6 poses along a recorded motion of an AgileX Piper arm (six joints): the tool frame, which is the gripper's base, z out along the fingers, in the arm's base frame.
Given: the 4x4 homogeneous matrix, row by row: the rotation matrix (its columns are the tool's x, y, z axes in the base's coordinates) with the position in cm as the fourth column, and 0 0 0 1 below. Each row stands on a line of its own.
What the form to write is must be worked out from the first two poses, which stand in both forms.
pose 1, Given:
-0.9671 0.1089 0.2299 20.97
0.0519 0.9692 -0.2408 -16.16
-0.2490 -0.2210 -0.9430 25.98
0 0 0 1
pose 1, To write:
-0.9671 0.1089 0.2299 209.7
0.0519 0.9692 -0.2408 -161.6
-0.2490 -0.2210 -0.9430 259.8
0 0 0 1

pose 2, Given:
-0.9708 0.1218 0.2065 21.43
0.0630 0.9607 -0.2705 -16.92
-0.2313 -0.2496 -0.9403 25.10
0 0 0 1
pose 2, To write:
-0.9708 0.1218 0.2065 214.3
0.0630 0.9607 -0.2705 -169.2
-0.2313 -0.2496 -0.9403 251.0
0 0 0 1

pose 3, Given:
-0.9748 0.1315 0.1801 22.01
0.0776 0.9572 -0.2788 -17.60
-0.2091 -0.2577 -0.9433 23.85
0 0 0 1
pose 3, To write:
-0.9748 0.1315 0.1801 220.1
0.0776 0.9572 -0.2788 -176.0
-0.2091 -0.2577 -0.9433 238.5
0 0 0 1

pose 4, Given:
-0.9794 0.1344 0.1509 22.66
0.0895 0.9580 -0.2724 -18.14
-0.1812 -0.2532 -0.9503 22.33
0 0 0 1
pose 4, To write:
-0.9794 0.1344 0.1509 226.6
0.0895 0.9580 -0.2724 -181.4
-0.1812 -0.2532 -0.9503 223.3
0 0 0 1

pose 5, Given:
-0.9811 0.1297 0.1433 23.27
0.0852 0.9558 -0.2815 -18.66
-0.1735 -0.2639 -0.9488 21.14
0 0 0 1
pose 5, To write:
-0.9811 0.1297 0.1433 232.7
0.0852 0.9558 -0.2815 -186.6
-0.1735 -0.2639 -0.9488 211.4
0 0 0 1

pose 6, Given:
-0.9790 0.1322 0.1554 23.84
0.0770 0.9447 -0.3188 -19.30
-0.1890 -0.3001 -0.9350 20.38
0 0 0 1
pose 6, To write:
-0.9790 0.1322 0.1554 238.4
0.0770 0.9447 -0.3188 -193.0
-0.1890 -0.3001 -0.9350 203.8
0 0 0 1

